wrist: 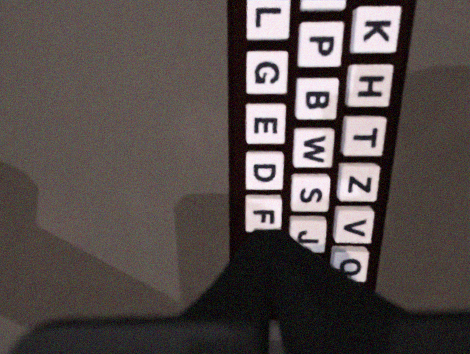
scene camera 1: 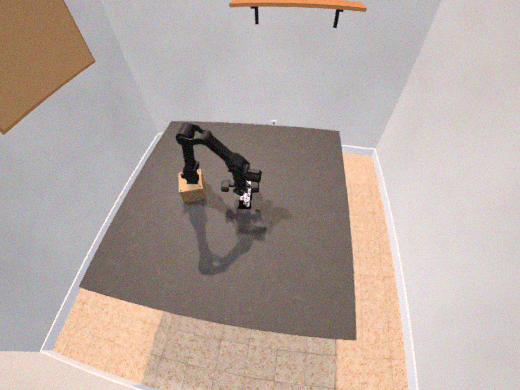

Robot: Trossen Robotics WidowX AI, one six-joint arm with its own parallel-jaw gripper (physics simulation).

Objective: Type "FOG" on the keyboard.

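Seen in the pictures: gripper, fingertip midpoint: [wrist: 266, 241] [scene camera 1: 241, 195]; arm's base, origin of the base link: [scene camera 1: 192, 179].
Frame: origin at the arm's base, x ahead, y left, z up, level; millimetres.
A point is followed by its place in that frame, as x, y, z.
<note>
The keyboard [scene camera 1: 244, 206] {279, -117, -92} [wrist: 237, 150] {253, -44, -92} is a dark strip with white letter keys, lying on the dark mat and running lengthwise in the wrist view. The F key [wrist: 263, 213] {263, -69, -87} is at the lower left, the G key [wrist: 267, 72] {265, -15, -87} is higher in the same column, and the O key [wrist: 350, 266] {298, -94, -87} is at the lower right, partly covered. My gripper [scene camera 1: 244, 193] {263, -67, -61} [wrist: 266, 241] {263, -67, -61} is shut and empty. Its tips overlap the lower edge of the F key in the wrist view; whether they touch it cannot be told. The fingers hide the keyboard's near end and part of the J key [wrist: 308, 234] {281, -79, -87}.
The arm stands on a wooden block [scene camera 1: 192, 193] {2, -69, -36} left of the keyboard, on a large dark mat [scene camera 1: 280, 280] {454, -501, -103}. Tiled floor [scene camera 1: 375, 215] borders the mat at the right and front. An orange shelf [scene camera 1: 300, 5] is on the back wall; a brown panel [scene camera 1: 40, 55] is at upper left.
</note>
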